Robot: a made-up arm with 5 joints.
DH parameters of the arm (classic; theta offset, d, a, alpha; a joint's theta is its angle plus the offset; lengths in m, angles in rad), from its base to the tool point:
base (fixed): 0 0 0.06 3.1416
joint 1: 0 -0.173 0.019 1.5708
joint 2: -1.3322 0 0.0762 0
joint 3: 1.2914 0 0.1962 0
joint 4: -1.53 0.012 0 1.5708
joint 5: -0.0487 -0.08 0 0
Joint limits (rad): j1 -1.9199..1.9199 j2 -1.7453..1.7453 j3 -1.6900..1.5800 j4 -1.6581..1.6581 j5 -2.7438..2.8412
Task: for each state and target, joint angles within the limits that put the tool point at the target. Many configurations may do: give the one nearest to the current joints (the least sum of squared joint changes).
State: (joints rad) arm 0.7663 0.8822 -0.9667 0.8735 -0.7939
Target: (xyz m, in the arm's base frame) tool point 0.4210 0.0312 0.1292
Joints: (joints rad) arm -0.0531 1.2303 -1.1062 0.3320 -0.7939
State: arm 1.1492 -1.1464 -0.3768 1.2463 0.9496
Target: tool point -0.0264 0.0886 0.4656
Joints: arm 0.7009 -1.2028 -0.8402 0.6832 0.9496
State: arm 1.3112 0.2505 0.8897 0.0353 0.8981
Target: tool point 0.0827 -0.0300 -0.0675
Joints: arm 1.2477 0.9207 0.8720 0.0030 0.8981
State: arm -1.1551 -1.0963 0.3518 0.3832 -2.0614
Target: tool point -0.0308 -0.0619 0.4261
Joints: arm -0.7077 -1.7453 -0.2422 0.8621 -2.0614
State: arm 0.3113 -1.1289 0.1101 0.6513 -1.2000
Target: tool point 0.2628 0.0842 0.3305
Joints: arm -0.3389 -0.8540 0.3230 0.6675 -1.2000
